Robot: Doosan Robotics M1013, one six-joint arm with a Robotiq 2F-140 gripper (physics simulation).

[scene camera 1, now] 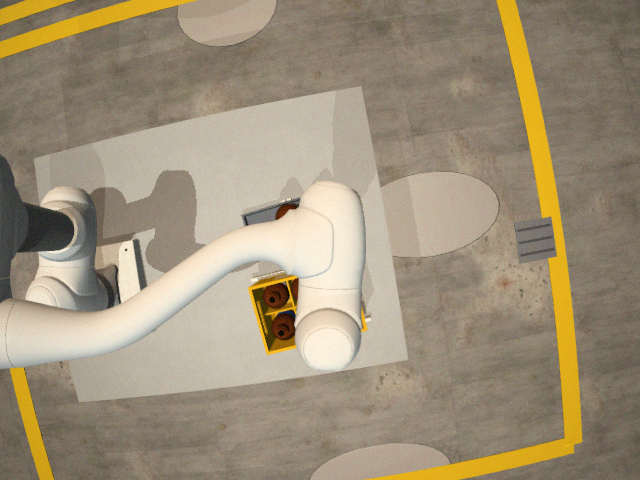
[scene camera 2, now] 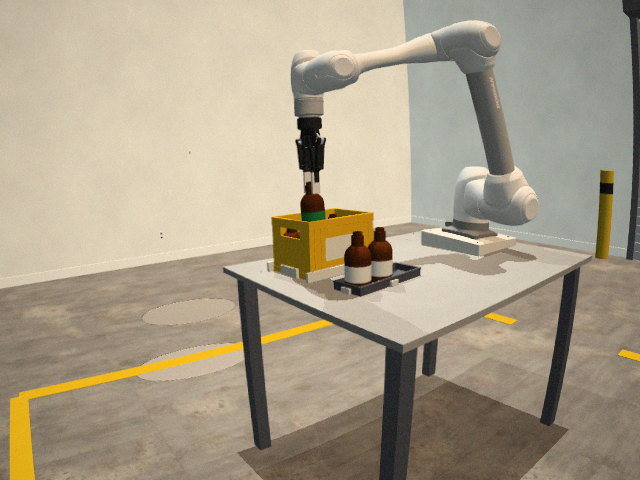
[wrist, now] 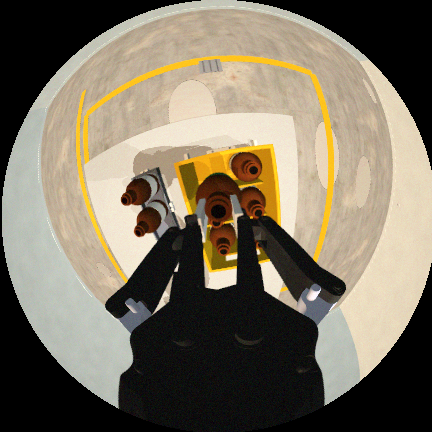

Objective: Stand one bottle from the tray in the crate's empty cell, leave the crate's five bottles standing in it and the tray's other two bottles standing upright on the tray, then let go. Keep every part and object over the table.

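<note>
My gripper is shut on the neck of a brown bottle with a green label. The bottle is upright, its lower part inside the yellow crate and hidden by the crate wall in scene camera 2; whether it touches the floor is hidden. In the wrist view it overlaps the uncovered cell at the upper left. Crate bottles stand in cells. Two white-labelled bottles stand upright on the dark tray.
The crate and the tray stand side by side on the grey table. Small pale blocks sit along the crate's base. The arm hides part of both in scene camera 1. The arm's base plate is at the table's far end.
</note>
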